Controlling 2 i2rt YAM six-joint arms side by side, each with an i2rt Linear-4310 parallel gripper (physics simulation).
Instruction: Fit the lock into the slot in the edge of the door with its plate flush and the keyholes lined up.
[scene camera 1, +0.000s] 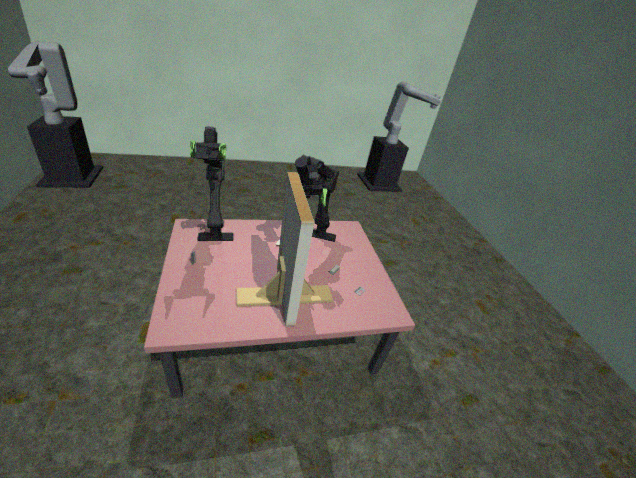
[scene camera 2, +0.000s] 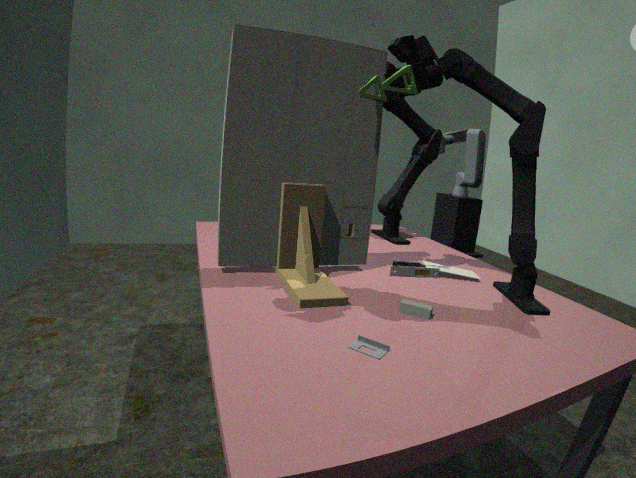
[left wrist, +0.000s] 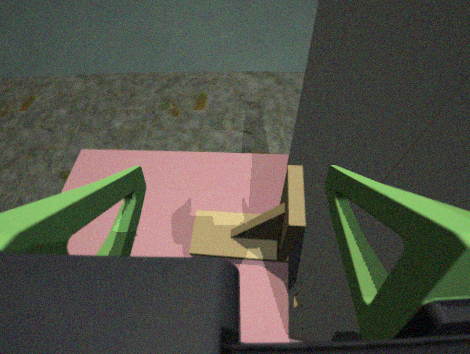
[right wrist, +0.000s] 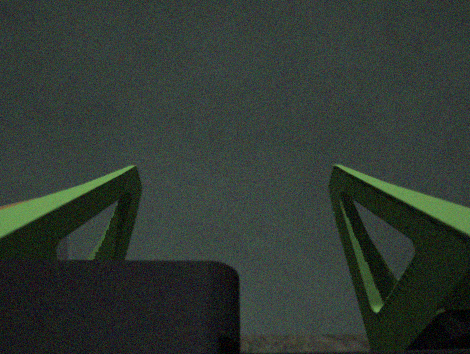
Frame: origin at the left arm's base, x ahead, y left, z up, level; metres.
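Where they show: left gripper, fingertip midpoint: (scene camera 1: 314, 207) (scene camera 2: 370, 90) (left wrist: 235, 176); right gripper, fingertip midpoint: (scene camera 1: 206, 147) (right wrist: 235, 176); left arm's base, link origin: (scene camera 1: 320, 235) (scene camera 2: 519, 298); right arm's base, link origin: (scene camera 1: 216, 237) (scene camera 2: 389, 237).
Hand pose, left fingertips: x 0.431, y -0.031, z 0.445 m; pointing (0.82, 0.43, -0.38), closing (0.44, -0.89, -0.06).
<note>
Things, the pixels of their top centre, and the offset from my left fingertips. Level surfaces: height alone.
- grey door, top centre: (scene camera 2: 313, 39) (scene camera 1: 299, 194) dx +0.142, dy -0.053, dz +0.125 m
- grey case with a brown patch, top centre: (scene camera 2: 411, 263) dx -0.170, dy -0.123, dz -0.418 m
- table, surface height: dz -0.444 m
- grey block, top centre: (scene camera 2: 417, 304) (scene camera 1: 335, 268) dx -0.124, dy +0.161, dz -0.422 m
- slotted plate, top centre: (scene camera 2: 369, 344) (scene camera 1: 360, 290) dx -0.015, dy +0.315, dz -0.434 m
- pale flat piece, top centre: (scene camera 2: 451, 266) dx -0.296, dy -0.142, dz -0.422 m
- small dark piece, top centre: (scene camera 1: 192, 252) dx +0.068, dy -0.563, dz -0.368 m
The grey door (scene camera 1: 303, 256) (scene camera 2: 298, 128) (left wrist: 390, 75) stands upright in a wooden stand, with a keyhole (scene camera 2: 350, 229) low near its right edge in scene camera 2. A grey case with a brown patch (scene camera 2: 413, 269), seemingly the lock, lies on the table right of the door; the door seems to hide it in scene camera 1. The slot in the door's edge does not show. My left gripper (scene camera 2: 371, 90) (left wrist: 235, 176) is open and empty, high beside the door's upper part. My right gripper (scene camera 1: 207, 149) (right wrist: 235, 176) is open and empty, raised high at the left.
The wooden stand (scene camera 1: 251, 296) (scene camera 2: 323, 291) (left wrist: 215, 240) juts out on the table (scene camera 1: 215, 328) (scene camera 2: 308, 400). A grey block (scene camera 1: 334, 269) (scene camera 2: 415, 309), a slotted plate (scene camera 1: 359, 290) (scene camera 2: 369, 347), a pale flat piece (scene camera 2: 457, 272) and a small dark piece (scene camera 1: 192, 257) lie around it.
</note>
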